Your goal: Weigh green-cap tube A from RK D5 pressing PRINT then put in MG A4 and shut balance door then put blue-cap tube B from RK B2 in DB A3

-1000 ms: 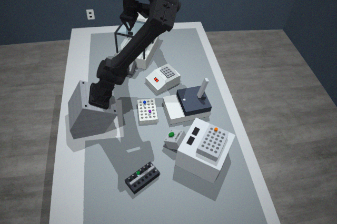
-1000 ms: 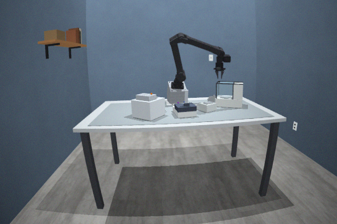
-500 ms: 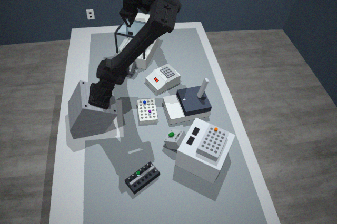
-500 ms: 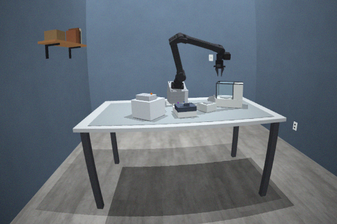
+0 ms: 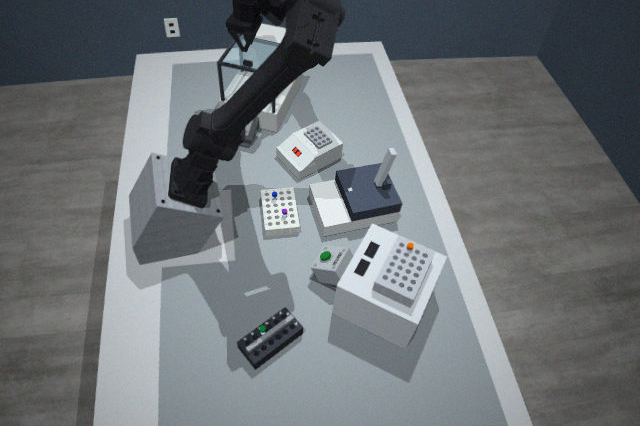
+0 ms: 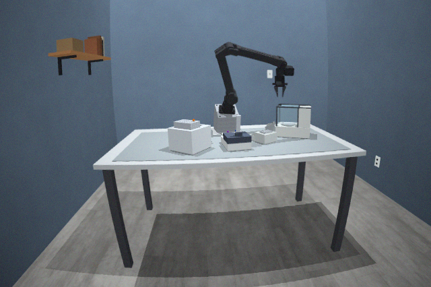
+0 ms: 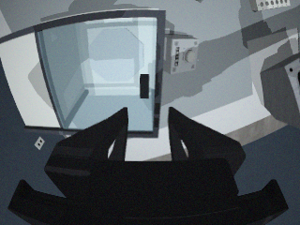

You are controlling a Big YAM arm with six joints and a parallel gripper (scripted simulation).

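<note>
Now: the tube B 7 cm ahead of my hand, 32 cm to the right of it and 25 cm below it. Also, from my hand: white tube rack 8 cm ahead, 35 cm to the right, 26 cm below; balance door 1 cm ahead, 3 cm to the left, 7 cm below; dry block DB 17 cm ahead, 15 cm to the right, 25 cm below.
</note>
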